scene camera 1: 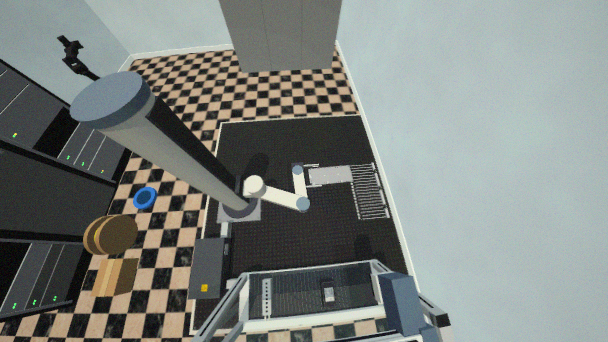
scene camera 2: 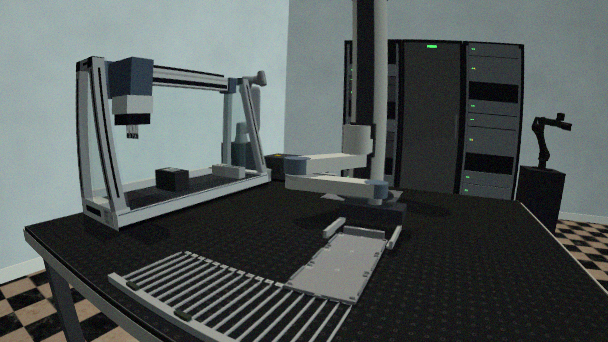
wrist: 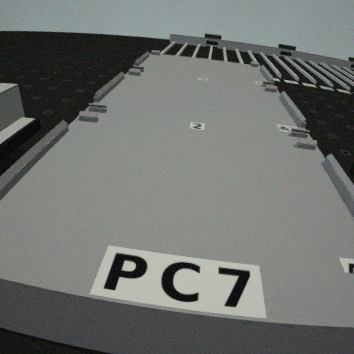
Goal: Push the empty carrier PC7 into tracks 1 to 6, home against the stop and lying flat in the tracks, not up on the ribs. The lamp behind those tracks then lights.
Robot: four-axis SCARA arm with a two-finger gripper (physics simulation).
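Places are measured from the arm's base along level axes (x ahead, y left, z up), in metres.
Pixels of known places: gripper, fingertip midpoint: (scene camera 1: 320,175) (scene camera 2: 357,240) (wrist: 194,124); arm's base, origin of the base link: (scene camera 1: 240,200).
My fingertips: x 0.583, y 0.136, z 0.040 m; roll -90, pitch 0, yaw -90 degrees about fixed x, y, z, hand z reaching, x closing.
Ahead of a thing's pixels: the offset from my fingertips to its top centre. "*": to the spot under its first point. Level surfaces: height alone.
The empty carrier PC7 {0.001 m left, 0.082 m ahead, 0.003 m up} (scene camera 1: 330,175) (scene camera 2: 340,262) (wrist: 175,175) is a long flat grey plate, its label at the end nearest the arm. Its far end is at the open ends of the ribs at one side of the ribbed track rack (scene camera 2: 155,301) (wrist: 250,45); most of its length lies outside the tracks. Whether that end touches the ribs is hard to tell. The dark green lamps (scene camera 2: 183,315) (wrist: 213,36) on the stop bar look unlit. My gripper (scene camera 1: 312,176) (scene camera 2: 364,232) is open and empty, its fingers wide apart at the carrier's near end. Part of a finger shows at the wrist view's left edge.
The gantry machine (scene camera 1: 312,320) (scene camera 2: 190,203) stands on the same black table {0.027 m down} (scene camera 1: 300,240) (scene camera 2: 450,280), with a dark block {* 0.664 m right, 0.018 m back, 0.068 m up} (scene camera 2: 172,179) in it. A dark grey box {* 0.528 m right, 0.699 m back, 0.088 m up} (scene camera 1: 207,265) is beside the arm's base. The rack's remaining ribs extend to one side of the carrier.
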